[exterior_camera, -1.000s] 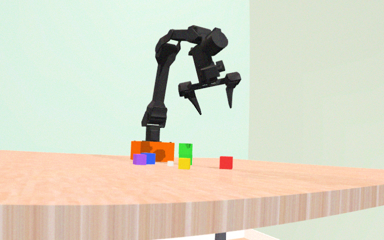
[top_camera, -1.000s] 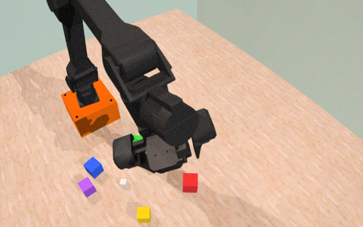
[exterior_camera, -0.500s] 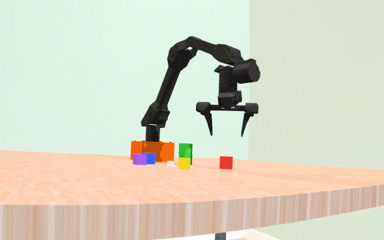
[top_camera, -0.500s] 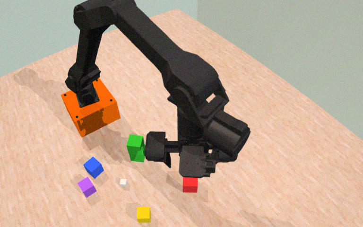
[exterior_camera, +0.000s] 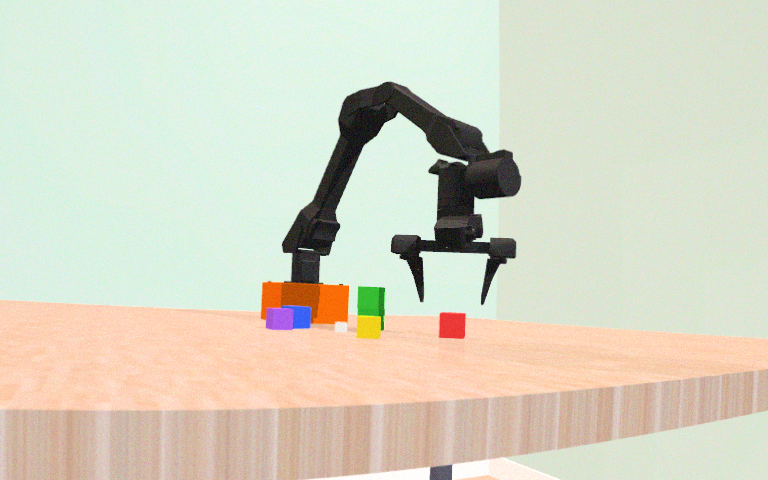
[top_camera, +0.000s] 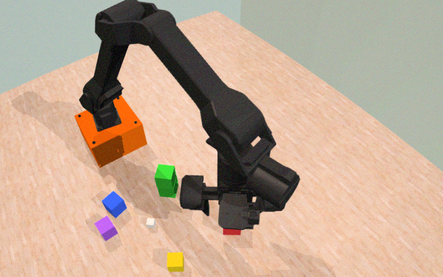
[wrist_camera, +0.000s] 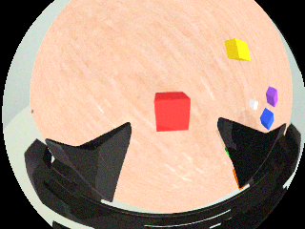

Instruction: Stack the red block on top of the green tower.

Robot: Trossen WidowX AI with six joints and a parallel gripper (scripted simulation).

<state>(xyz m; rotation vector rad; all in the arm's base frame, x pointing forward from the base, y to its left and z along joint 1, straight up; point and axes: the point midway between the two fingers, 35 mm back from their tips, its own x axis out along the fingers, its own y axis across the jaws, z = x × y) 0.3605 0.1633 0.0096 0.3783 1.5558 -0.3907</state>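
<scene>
My gripper tip is now 30 mm above the red block. The rest, counted from my gripper tip: yellow cube 140 mm to the right, 40 mm below, 30 mm ahead; small white cube 150 mm to the right, 80 mm behind, 40 mm below; blue cube 210 mm to the right, 150 mm behind, 30 mm below.
</scene>
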